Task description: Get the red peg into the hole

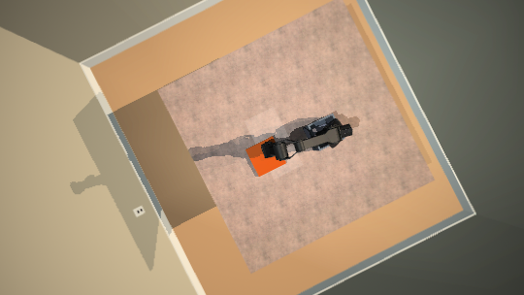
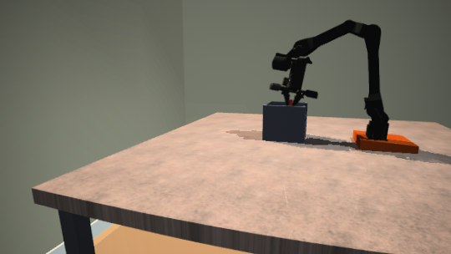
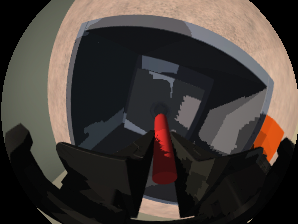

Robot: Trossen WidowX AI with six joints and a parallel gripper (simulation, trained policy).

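Right now my gripper tip is 10 mm below the red peg. Round my gripper tip: grey plate 10 mm ahead, 10 mm to the right, 60 mm below.
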